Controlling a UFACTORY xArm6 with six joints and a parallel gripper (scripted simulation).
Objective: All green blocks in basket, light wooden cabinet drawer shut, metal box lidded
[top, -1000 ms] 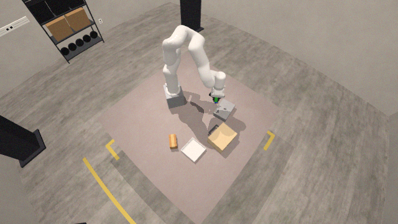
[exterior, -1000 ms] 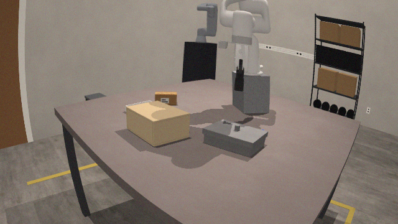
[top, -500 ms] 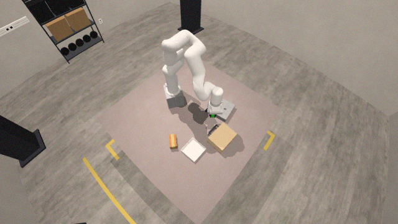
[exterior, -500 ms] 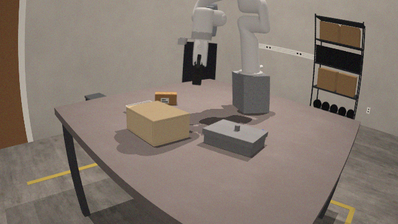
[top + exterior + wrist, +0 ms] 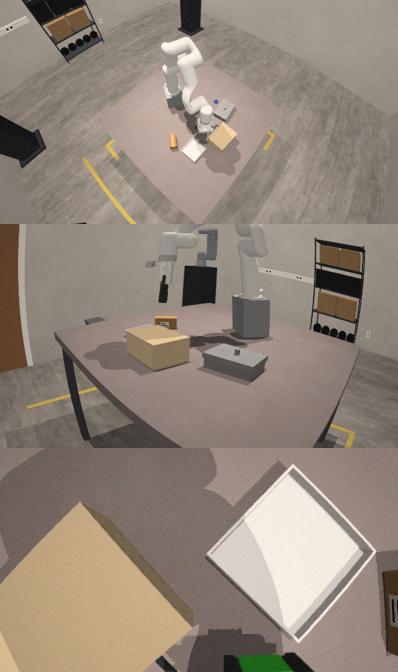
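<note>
The white basket lies 110 mm to the right of my hand and 180 mm below it. Also, from my hand: metal box 40 mm behind, 350 mm to the left, 170 mm below; light wooden cabinet 110 mm ahead, 110 mm to the left, 150 mm below; grey metal lid 40 mm behind, 350 mm to the left, 150 mm below.
</note>
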